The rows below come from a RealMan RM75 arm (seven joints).
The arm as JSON. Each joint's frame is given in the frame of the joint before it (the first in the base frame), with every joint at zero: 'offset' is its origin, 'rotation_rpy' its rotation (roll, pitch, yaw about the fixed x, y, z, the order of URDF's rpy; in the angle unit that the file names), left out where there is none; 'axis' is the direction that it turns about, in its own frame. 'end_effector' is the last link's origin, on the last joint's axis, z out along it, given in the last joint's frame.
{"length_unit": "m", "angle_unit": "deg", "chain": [
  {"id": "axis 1", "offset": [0.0, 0.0, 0.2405], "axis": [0.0, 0.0, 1.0]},
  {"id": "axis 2", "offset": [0.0, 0.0, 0.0], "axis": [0.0, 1.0, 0.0]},
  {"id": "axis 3", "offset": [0.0, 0.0, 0.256], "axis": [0.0, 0.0, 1.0]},
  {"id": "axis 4", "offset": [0.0, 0.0, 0.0], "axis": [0.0, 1.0, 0.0]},
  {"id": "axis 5", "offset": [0.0, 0.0, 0.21], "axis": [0.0, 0.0, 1.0]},
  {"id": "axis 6", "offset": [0.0, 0.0, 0.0], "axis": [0.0, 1.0, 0.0]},
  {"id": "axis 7", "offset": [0.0, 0.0, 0.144], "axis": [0.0, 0.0, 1.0]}
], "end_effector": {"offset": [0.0, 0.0, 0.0]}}
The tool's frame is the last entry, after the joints.
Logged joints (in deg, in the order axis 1, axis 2, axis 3, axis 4, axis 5, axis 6, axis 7), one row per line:
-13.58 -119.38 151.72 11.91 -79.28 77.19 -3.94
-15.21 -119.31 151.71 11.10 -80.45 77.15 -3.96
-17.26 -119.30 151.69 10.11 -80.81 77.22 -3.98
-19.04 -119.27 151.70 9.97 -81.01 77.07 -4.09
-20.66 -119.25 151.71 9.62 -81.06 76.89 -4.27
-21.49 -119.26 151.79 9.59 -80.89 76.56 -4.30
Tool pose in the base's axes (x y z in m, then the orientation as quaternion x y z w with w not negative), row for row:
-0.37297 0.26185 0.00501 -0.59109 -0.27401 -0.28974 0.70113
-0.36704 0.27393 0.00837 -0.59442 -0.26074 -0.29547 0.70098
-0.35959 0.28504 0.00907 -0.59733 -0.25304 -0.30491 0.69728
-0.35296 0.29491 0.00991 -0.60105 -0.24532 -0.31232 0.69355
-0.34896 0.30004 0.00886 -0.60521 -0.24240 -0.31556 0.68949
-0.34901 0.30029 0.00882 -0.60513 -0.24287 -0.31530 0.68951
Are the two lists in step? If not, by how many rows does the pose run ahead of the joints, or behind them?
The pose runs 1 row ahead of the joints: the pose in row i belongs to the joints in row i + 1.
